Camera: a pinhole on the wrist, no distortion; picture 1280 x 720 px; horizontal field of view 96.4 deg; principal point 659.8 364.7 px. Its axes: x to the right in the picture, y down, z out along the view. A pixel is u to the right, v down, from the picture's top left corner.
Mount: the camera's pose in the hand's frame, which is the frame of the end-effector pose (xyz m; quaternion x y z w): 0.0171 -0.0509 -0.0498 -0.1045 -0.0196 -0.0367 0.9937
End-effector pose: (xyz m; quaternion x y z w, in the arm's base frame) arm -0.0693 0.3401 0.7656 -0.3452 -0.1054 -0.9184 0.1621
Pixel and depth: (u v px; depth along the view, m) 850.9 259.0 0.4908
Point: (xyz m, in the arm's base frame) 0.0745 0.4883 1.2047
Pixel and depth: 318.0 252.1 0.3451
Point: 0.2393 0.5037 0.8424
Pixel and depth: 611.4 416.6 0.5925
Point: 0.3214 0.3891 1.1260
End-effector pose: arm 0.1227 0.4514 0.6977 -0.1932 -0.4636 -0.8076 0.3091
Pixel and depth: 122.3 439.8 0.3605
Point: 0.4343 0.7613 0.6977
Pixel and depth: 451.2 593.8 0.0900
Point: 0.1385 0.4797 0.7062
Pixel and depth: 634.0 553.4 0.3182
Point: 0.2088 0.6134 0.8915
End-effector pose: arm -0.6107 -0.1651 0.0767 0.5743 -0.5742 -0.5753 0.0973
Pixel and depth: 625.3 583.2 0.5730
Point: -1.1188 0.0120 0.1588
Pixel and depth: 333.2 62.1 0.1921
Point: -0.6394 0.0340 0.0068
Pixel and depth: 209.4 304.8 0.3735
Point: -0.7616 0.2260 0.1446
